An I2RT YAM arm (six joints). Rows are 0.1 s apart.
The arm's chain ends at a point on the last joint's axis. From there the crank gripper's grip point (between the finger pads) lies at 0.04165 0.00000 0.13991 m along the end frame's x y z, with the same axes.
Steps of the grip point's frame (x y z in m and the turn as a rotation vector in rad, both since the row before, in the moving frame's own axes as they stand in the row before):
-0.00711 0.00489 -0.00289 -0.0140 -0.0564 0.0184
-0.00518 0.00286 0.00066 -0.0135 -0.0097 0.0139
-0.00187 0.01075 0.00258 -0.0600 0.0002 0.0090
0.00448 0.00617 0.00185 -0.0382 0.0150 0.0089
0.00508 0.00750 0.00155 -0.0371 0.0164 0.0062
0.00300 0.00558 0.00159 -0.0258 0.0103 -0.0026
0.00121 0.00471 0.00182 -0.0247 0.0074 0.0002
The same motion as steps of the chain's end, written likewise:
0.00087 0.00222 -0.00500 -0.0140 -0.0564 0.0184
-0.00380 0.00040 0.00028 -0.0135 -0.0097 0.0139
-0.00186 0.00199 0.00285 -0.0600 0.0002 0.0090
0.00241 0.00046 0.00260 -0.0382 0.0150 0.0089
0.00281 0.00206 0.00235 -0.0371 0.0164 0.0062
0.00156 0.00209 0.00207 -0.0258 0.0103 -0.0026
0.00018 0.00125 0.00217 -0.0247 0.0074 0.0002

